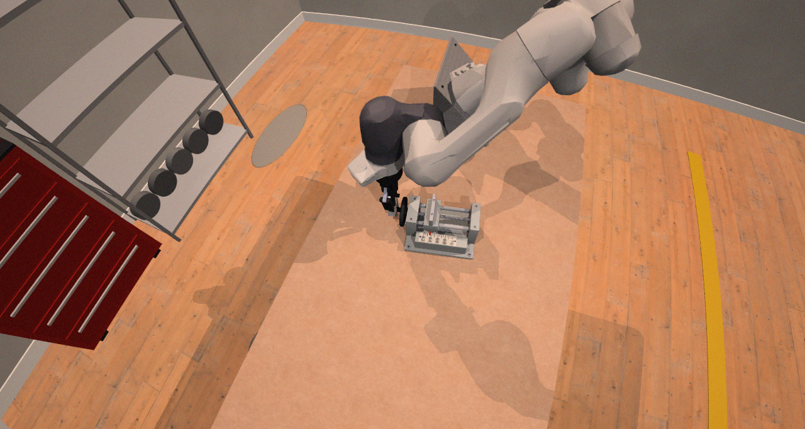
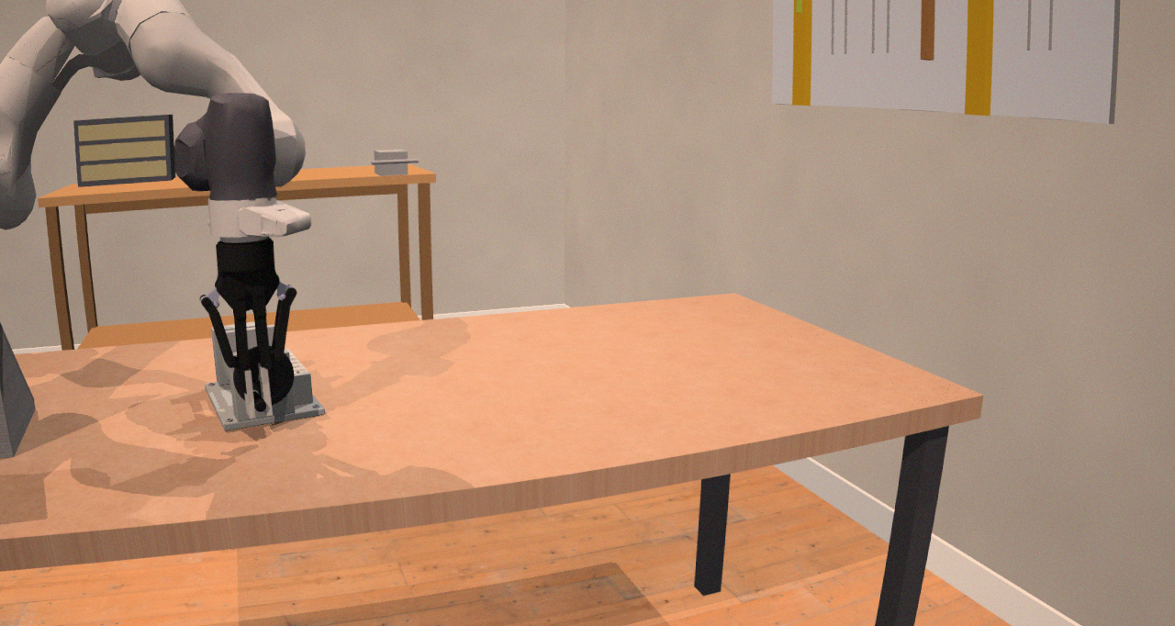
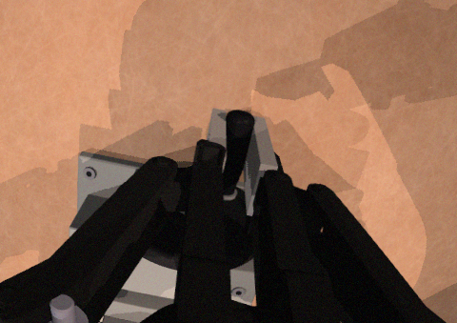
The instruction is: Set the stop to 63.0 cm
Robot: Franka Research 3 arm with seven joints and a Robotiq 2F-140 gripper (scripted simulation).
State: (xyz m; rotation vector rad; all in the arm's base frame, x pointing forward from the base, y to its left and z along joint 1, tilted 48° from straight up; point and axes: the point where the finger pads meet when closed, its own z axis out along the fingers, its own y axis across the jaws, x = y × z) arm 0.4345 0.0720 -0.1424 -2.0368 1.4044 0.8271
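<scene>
My hand is 12 cm to the right of the sliding stop and 2 cm below it. From my hand the other things lie so: black handwheel (2 cm to the left, 1 cm below).
</scene>
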